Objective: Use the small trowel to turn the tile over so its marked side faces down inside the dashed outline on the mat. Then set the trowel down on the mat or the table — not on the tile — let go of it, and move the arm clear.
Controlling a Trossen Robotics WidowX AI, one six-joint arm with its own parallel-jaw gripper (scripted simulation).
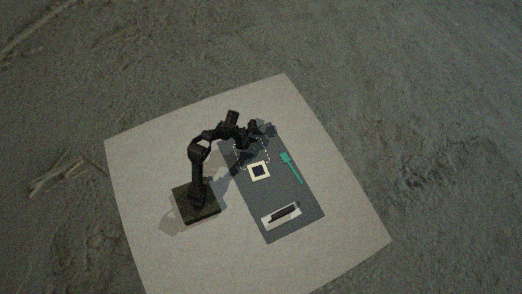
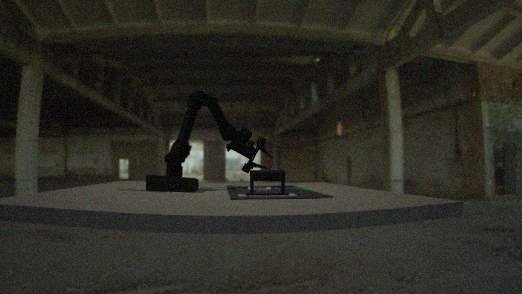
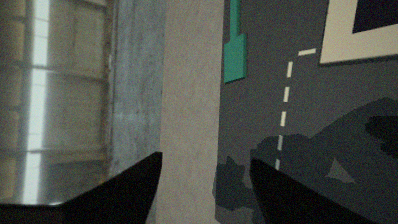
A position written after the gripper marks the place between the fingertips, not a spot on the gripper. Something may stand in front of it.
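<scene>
A dark grey mat (image 1: 263, 197) is part of the robot's scene. The gripper (image 3: 206, 162) is open, holding nothing.
</scene>
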